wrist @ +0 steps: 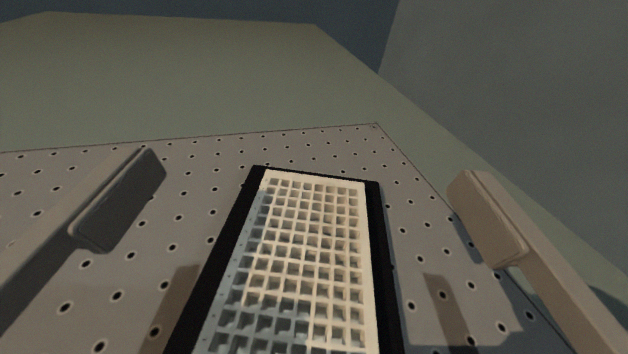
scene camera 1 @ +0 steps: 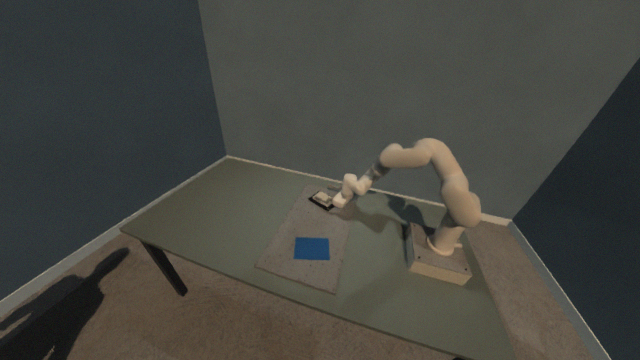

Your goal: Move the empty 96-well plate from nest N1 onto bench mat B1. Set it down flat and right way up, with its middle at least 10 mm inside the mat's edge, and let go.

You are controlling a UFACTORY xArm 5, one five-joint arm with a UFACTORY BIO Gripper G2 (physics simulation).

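The white 96-well plate lies flat, wells up, in the black nest near the far end of the perforated board. My gripper is open and empty. In the wrist view its fingers stand wide apart, one on each side of the plate and nest, with clear gaps; they appear to be above the board. The near end of the plate is cut off by that view. The blue bench mat lies bare toward the near end of the board; it does not show in the wrist view.
The grey perforated board lies on the green table. The arm's base block stands at the right. A wall rises behind the table's far edge, near the gripper.
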